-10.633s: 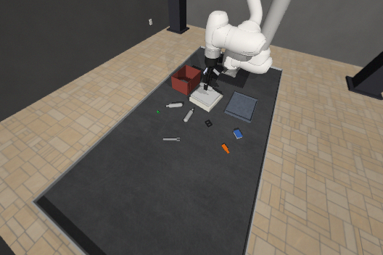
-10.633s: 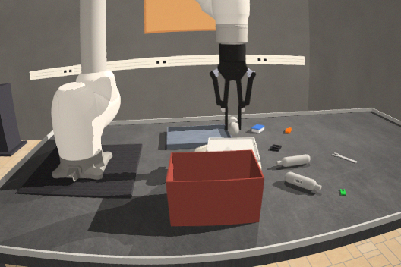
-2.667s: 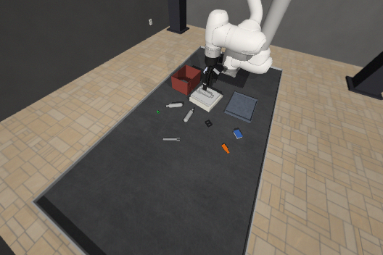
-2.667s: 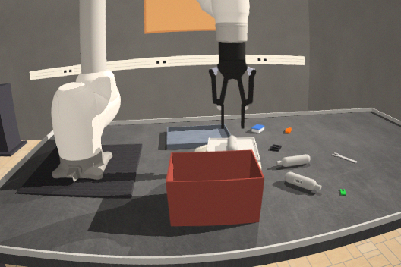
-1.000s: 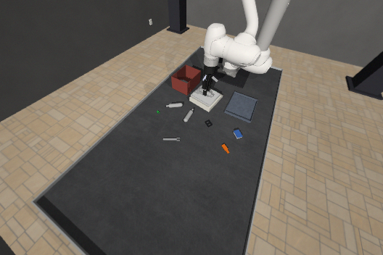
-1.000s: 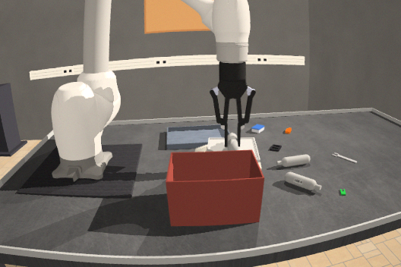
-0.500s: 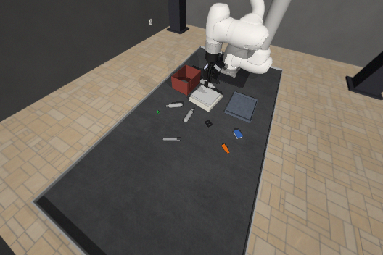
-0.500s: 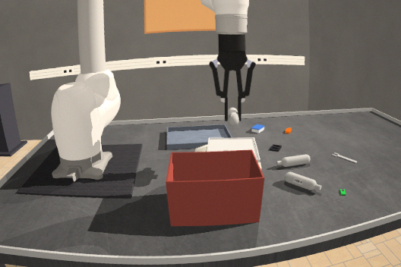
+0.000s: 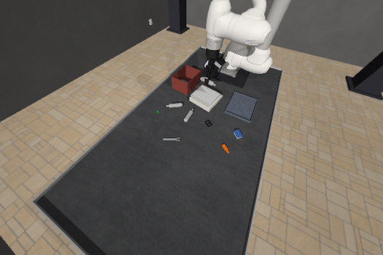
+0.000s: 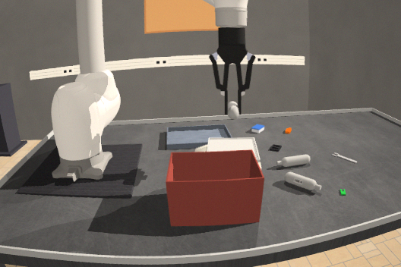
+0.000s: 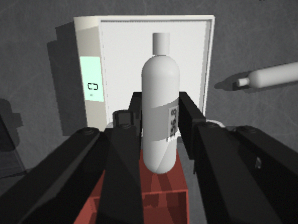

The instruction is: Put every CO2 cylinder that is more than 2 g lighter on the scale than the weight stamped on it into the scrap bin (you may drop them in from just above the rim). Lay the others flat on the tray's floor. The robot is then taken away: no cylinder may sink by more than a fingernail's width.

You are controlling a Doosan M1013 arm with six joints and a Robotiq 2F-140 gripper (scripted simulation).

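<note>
Right now the blue-grey tray is 27 cm to the left of my hand, 20 cm below it and 9 cm behind it. The rest, counted from my hand: scale: 17 cm below, 1 cm behind; red scrap bin: 22 cm to the right, 17 cm below, 8 cm behind; black part: 20 cm below, 18 cm ahead, 12 cm to the left.
</note>
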